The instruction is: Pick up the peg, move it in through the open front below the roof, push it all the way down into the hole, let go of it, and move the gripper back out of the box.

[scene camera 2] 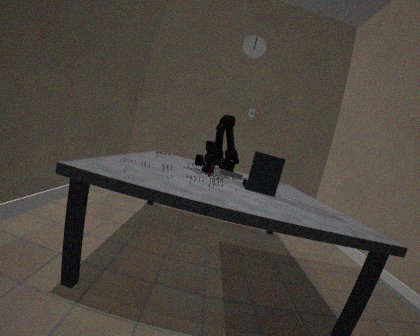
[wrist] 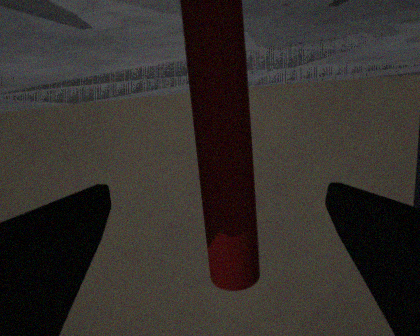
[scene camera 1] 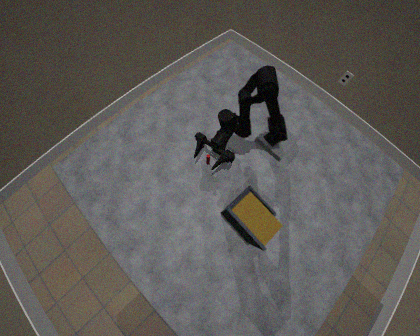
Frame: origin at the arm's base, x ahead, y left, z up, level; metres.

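Seen in the pictures: gripper, fingertip midpoint: (scene camera 2: 212,165) (wrist: 220,194) (scene camera 1: 202,163); arm's base, origin of the base link: (scene camera 2: 229,170) (scene camera 1: 272,138).
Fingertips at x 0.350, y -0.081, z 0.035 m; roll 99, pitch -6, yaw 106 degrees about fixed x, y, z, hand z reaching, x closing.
Pixels of each thing's top centre, then the offset from my fingertips to it. "spot": a spot on its surface instead. Level surfaces: height alone.
- slim red peg, middle of its top: (wrist: 235,274) (scene camera 1: 208,156) (scene camera 2: 212,162) dz +0.012, dx -0.035, dy -0.010 m
- box, middle of its top: (scene camera 1: 264,210) (scene camera 2: 267,154) dz +0.134, dx -0.035, dy +0.273 m
- yellow roof, surface spot: (scene camera 1: 256,218) spot: dz +0.134, dx +0.001, dy +0.276 m
- grey table, its level: dz -0.070 m
A slim red peg (scene camera 1: 208,159) (scene camera 2: 210,169) (wrist: 220,120) stands roughly upright on the table. In the wrist view its lit upper end shows, and its foot is cut off by the frame's top edge. My gripper (scene camera 1: 204,164) (wrist: 220,194) is open and empty. Its two dark fingers are spread on either side of the peg, with a gap to it on both sides in the wrist view. The box (scene camera 1: 242,230) (scene camera 2: 267,173) stands apart from the gripper, dark-walled, with a yellow roof (scene camera 1: 256,218). Its hole is hidden in these views.
The black arm (scene camera 1: 267,82) (scene camera 2: 227,121) rises behind the gripper from a base on the grey table (scene camera 1: 150,200) (scene camera 2: 200,202). A flat grey bar (scene camera 1: 270,149) lies by the arm's base. The box stands nearer the front than the peg in scene camera 1.
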